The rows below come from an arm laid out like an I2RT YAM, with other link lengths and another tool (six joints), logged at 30 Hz.
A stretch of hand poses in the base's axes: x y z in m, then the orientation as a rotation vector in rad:
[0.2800, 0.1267, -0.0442, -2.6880, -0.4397, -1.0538]
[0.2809, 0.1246, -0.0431, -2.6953, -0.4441, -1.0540]
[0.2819, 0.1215, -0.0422, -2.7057, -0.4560, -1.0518]
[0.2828, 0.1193, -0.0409, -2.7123, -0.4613, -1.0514]
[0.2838, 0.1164, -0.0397, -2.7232, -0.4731, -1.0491]
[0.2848, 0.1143, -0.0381, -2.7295, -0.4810, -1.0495]
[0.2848, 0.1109, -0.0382, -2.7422, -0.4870, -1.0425]
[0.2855, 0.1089, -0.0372, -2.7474, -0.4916, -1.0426]
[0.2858, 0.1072, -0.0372, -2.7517, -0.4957, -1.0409]
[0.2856, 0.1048, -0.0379, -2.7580, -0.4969, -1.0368]
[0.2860, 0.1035, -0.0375, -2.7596, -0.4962, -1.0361]
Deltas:
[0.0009, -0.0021, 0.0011, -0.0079, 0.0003, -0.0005]
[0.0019, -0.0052, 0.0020, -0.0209, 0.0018, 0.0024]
[0.0028, -0.0074, 0.0033, -0.0284, 0.0023, 0.0028]
[0.0038, -0.0103, 0.0045, -0.0418, 0.0039, 0.0054]
[0.0048, -0.0124, 0.0061, -0.0502, 0.0036, 0.0071]
[0.0048, -0.0158, 0.0060, -0.0620, 0.0090, 0.0066]
[0.0055, -0.0178, 0.0070, -0.0682, 0.0091, 0.0070]
[0.0058, -0.0195, 0.0070, -0.0731, 0.0102, 0.0078]
[0.0056, -0.0219, 0.0063, -0.0782, 0.0135, 0.0066]
[0.0060, -0.0232, 0.0067, -0.0791, 0.0142, 0.0057]

